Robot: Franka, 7 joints.
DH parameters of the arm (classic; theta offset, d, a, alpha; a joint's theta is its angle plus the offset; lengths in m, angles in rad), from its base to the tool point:
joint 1: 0 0.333 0 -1.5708
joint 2: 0 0 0 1.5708
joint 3: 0 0.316 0.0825 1.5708
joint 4: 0 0 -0.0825 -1.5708
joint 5: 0 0.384 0 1.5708
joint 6: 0 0 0.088 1.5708
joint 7: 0 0.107 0 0
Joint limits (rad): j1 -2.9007..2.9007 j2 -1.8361..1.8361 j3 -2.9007..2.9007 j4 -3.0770..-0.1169 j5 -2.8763..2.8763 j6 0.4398..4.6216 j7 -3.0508..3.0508
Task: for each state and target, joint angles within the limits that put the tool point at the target. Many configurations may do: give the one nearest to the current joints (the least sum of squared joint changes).
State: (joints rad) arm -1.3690 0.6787 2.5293 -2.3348 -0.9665 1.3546 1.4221
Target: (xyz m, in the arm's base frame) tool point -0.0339 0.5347 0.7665
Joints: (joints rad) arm -1.0497 0.1300 2.8482 -1.5612 -1.1128 1.8297 1.4221
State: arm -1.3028 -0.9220 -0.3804 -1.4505 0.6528 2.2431 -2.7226
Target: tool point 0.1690 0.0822 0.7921
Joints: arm -1.0768 -1.4482 0.2796 -2.1692 0.6369 1.7313 -2.7226
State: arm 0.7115 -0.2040 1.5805 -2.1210 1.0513 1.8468 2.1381
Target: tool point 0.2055 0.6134 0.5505
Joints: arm 0.2799 0.3094 1.0203 -1.6862 1.0831 2.1438 2.1381
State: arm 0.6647 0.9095 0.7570 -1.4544 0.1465 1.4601 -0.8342
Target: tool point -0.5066 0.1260 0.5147
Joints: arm 1.4813 0.5860 1.5651 -1.7644 0.3027 1.3642 -0.8342
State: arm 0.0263 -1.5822 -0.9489 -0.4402 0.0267 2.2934 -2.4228
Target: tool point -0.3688 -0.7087 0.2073
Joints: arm 0.4946 -1.8361 -1.4515 -0.8598 -0.0322 2.0481 -2.4228
